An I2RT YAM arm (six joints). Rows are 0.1 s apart.
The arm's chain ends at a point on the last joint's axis. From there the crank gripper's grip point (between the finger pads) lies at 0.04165 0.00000 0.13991 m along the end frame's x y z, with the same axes.
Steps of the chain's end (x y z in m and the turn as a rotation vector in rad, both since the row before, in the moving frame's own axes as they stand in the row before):
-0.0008 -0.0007 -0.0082 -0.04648 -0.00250 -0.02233
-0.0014 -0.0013 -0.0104 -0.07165 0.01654 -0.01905
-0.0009 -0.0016 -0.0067 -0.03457 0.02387 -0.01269
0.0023 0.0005 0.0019 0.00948 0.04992 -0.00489
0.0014 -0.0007 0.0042 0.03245 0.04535 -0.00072
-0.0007 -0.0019 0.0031 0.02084 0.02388 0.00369
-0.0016 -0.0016 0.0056 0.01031 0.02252 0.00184
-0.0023 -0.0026 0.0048 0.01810 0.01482 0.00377
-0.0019 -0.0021 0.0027 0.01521 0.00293 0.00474
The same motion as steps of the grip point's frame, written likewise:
-0.0011 0.0049 -0.0082 -0.04648 -0.00250 -0.02233
0.0010 0.0079 -0.0114 -0.07165 0.01654 -0.01905
0.0025 0.0027 -0.0078 -0.03457 0.02387 -0.01269
0.0092 -0.0010 -0.0004 0.00948 0.04992 -0.00489
0.0077 -0.0052 0.0021 0.03245 0.04535 -0.00072
0.0026 -0.0046 0.0020 0.02084 0.02388 0.00369
0.0015 -0.0030 0.0046 0.01031 0.02252 0.00184
-0.0002 -0.0050 0.0041 0.01810 0.01482 0.00377
-0.0015 -0.0040 0.0026 0.01521 0.00293 0.00474

